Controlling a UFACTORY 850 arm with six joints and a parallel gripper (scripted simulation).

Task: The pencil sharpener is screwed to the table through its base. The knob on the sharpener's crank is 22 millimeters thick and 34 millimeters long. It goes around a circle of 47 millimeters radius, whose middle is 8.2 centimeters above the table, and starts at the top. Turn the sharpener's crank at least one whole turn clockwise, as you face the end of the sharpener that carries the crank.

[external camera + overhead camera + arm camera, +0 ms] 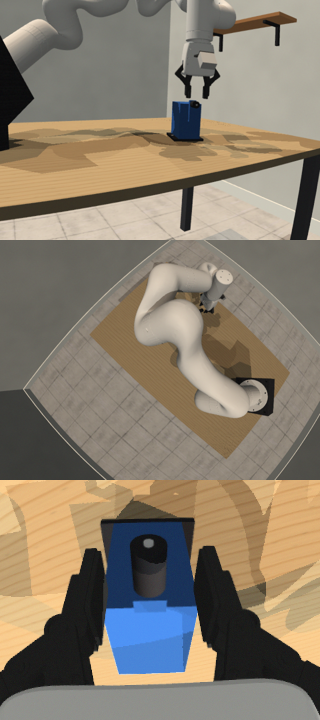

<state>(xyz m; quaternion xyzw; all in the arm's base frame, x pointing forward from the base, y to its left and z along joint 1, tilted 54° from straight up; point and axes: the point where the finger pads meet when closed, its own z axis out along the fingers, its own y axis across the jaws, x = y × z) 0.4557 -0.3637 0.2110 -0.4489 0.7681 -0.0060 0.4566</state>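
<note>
The black crank knob is 20 mm to the left of my hand and 40 mm below it.
</note>
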